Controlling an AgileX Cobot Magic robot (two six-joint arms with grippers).
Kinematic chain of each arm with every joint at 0, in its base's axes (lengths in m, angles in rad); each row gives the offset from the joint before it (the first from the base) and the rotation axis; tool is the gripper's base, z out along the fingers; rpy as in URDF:
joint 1: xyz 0 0 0.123 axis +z
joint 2: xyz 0 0 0 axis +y
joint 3: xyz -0.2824 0 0.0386 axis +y
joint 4: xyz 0.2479 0 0.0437 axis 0.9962 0 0.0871
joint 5: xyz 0 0 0 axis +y
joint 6: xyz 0.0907 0 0.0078 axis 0.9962 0 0.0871
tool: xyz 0 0 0 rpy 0 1.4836 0
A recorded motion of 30 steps. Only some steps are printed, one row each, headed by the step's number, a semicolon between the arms.
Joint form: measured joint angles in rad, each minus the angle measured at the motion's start. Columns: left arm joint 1, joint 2, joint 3, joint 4, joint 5, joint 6; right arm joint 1, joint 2, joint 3, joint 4, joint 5, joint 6.
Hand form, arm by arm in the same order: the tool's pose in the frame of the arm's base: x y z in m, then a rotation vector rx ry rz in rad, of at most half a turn. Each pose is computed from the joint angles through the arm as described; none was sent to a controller.
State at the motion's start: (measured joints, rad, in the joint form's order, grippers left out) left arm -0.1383 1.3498 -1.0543 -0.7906 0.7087 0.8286; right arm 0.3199 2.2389 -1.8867 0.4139 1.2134 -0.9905
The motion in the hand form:
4: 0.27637 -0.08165 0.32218 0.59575 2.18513 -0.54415; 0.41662 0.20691 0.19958 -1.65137 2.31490 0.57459
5: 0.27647 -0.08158 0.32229 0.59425 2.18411 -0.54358; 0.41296 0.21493 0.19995 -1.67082 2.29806 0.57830
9: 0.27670 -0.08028 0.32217 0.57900 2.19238 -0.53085; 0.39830 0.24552 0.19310 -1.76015 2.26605 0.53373
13: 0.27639 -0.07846 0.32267 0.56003 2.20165 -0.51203; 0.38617 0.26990 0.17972 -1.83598 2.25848 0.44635
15: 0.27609 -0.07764 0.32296 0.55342 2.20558 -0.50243; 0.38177 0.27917 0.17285 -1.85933 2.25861 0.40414
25: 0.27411 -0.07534 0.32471 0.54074 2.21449 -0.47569; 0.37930 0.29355 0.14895 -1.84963 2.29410 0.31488
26: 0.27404 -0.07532 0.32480 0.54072 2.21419 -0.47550; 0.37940 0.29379 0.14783 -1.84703 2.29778 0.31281
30: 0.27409 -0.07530 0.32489 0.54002 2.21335 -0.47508; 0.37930 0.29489 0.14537 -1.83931 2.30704 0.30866
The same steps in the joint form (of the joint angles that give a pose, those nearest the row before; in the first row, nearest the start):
4: 0.0005 0.0007 0.0000 -0.0196 -0.0017 0.0208; 0.0572 -0.0104 0.0000 0.0613 -0.0062 -0.0189
5: 0.0006 0.0006 0.0000 -0.0203 -0.0031 0.0209; 0.0760 -0.0109 0.0000 0.0638 -0.0104 -0.0199
9: 0.0011 -0.0010 0.0000 -0.0007 -0.0106 -0.0026; 0.1567 0.0008 0.0001 0.0206 -0.0352 0.0035
13: 0.0015 -0.0056 0.0000 0.0284 -0.0196 -0.0355; 0.2282 0.0244 0.0013 -0.0547 -0.0690 0.0459
15: 0.0015 -0.0082 0.0000 0.0430 -0.0230 -0.0501; 0.2560 0.0373 0.0014 -0.0894 -0.0868 0.0692
25: 0.0015 -0.0194 0.0000 0.0851 -0.0271 -0.0894; 0.2969 0.0864 0.0004 -0.1596 -0.1480 0.1438
26: 0.0015 -0.0197 0.0000 0.0852 -0.0271 -0.0894; 0.2976 0.0887 0.0003 -0.1615 -0.1499 0.1477
30: 0.0015 -0.0199 0.0000 0.0850 -0.0281 -0.0894; 0.3003 0.0941 -0.0003 -0.1656 -0.1547 0.1591

